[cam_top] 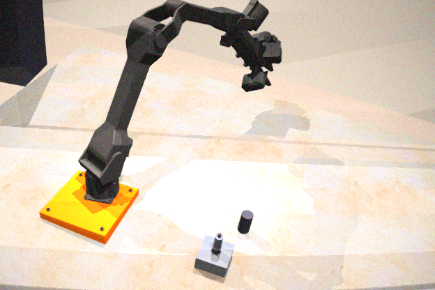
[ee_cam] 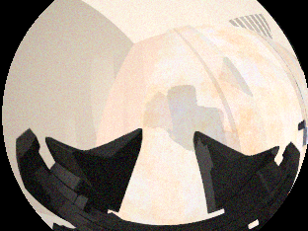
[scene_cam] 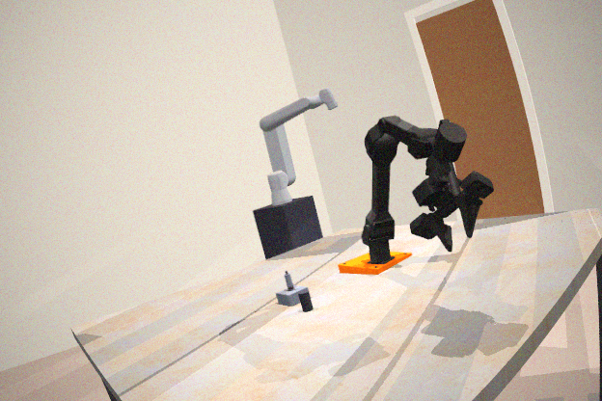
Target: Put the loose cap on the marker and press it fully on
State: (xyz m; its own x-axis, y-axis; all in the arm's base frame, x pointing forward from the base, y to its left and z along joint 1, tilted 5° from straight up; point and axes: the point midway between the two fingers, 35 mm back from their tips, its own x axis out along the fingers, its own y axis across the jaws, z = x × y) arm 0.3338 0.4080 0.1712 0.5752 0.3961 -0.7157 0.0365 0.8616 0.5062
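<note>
Now: the marker cap 440 mm to the right of my gripper tip, 120 mm below it and 20 mm behind it. From my gripper tip the other things lie so: holder block: 540 mm to the right, 130 mm below, 80 mm behind.
</note>
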